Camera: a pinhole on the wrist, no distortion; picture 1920 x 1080 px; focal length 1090.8 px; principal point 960.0 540.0 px. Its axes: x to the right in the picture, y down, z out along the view. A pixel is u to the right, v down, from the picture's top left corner.
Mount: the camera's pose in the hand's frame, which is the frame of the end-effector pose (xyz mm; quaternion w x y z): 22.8 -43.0 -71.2 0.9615 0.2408 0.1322 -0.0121
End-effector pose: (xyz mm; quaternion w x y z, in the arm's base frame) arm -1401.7 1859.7 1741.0 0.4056 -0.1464 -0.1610 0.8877
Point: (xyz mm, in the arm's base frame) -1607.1 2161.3 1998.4
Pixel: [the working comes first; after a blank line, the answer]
In the camera's frame: 202.3 83.2 410.3

1497.9 761.1
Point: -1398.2 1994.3 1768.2
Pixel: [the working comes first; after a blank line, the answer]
In the camera's frame: 51.3 -7.9 104.7

1493.9 458.1
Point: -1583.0 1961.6 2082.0
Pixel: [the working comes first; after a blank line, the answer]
In the camera's frame: 6.5 178.4 416.1

977.1 1007.7
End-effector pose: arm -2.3 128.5 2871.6 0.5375 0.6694 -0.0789 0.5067
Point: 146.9 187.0 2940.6
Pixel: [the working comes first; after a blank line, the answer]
In the camera's frame: 89.4 35.9 148.4

1617.3 803.8
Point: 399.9 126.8 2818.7
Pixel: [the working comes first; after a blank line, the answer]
In the camera's frame: 32.4 -70.5 409.0

1046.5 352.0
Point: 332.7 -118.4 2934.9
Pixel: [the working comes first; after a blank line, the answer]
In the camera's frame: -51.2 194.8 436.2

832.0 1027.3
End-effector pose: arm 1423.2 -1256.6 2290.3 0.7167 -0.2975 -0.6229 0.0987
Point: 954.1 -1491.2 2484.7
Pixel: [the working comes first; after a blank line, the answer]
In the camera's frame: -207.0 -115.2 535.5

538.4 305.4
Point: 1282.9 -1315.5 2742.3
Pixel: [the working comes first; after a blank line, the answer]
In the camera's frame: 219.4 -130.4 382.8

1585.2 168.5
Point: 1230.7 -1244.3 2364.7
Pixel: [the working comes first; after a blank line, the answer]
In the camera's frame: -63.3 92.5 238.7

670.5 962.6
